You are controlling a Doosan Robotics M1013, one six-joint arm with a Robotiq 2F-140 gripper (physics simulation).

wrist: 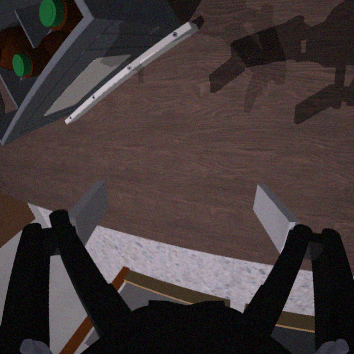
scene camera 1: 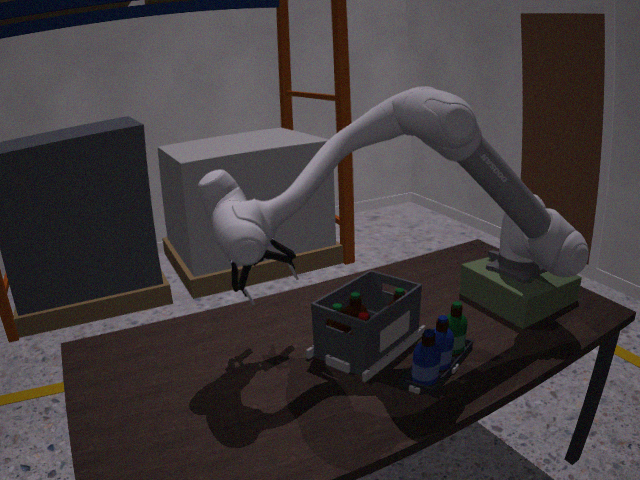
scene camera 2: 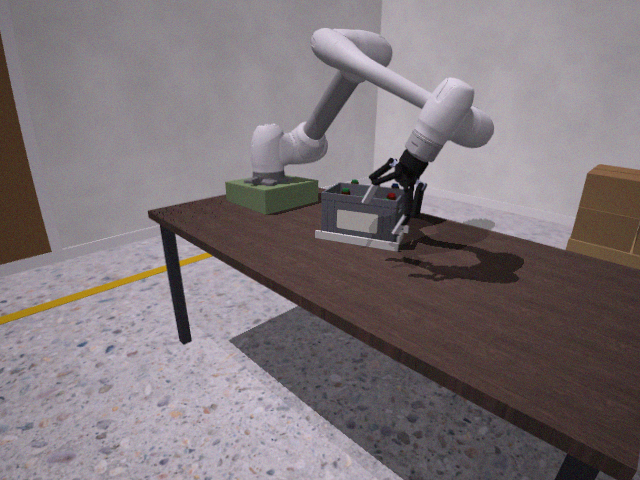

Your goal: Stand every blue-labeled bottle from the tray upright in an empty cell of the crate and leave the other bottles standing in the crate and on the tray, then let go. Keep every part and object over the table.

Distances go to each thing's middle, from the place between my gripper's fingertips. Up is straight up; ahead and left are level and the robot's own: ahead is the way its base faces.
Right now my hand is 320 mm past the green bottle (scene camera 1: 458, 323), 430 mm to the right of it and 80 mm above it.
